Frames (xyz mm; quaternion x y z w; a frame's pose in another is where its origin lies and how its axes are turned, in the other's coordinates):
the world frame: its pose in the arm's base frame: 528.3 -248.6 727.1 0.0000 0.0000 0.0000 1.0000
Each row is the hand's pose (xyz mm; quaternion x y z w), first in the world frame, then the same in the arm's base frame.
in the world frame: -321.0 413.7 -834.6 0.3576 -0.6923 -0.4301 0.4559
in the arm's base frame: 207.3 165.1 -107.5 0.3576 -0.6923 -0.4301 0.4559
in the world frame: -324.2 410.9 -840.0 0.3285 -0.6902 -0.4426 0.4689
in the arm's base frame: 204.1 162.3 -112.9 0.3285 -0.6902 -0.4426 0.4689
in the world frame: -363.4 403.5 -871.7 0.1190 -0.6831 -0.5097 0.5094
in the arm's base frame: 164.9 154.9 -144.6 0.1190 -0.6831 -0.5097 0.5094
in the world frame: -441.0 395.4 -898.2 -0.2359 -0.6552 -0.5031 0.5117
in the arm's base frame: 87.3 146.8 -171.1 -0.2359 -0.6552 -0.5031 0.5117
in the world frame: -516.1 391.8 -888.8 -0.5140 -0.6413 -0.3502 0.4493
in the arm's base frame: 12.2 143.2 -161.7 -0.5140 -0.6413 -0.3502 0.4493
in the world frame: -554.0 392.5 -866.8 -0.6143 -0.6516 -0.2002 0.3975
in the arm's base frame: -25.7 143.9 -139.7 -0.6143 -0.6516 -0.2002 0.3975
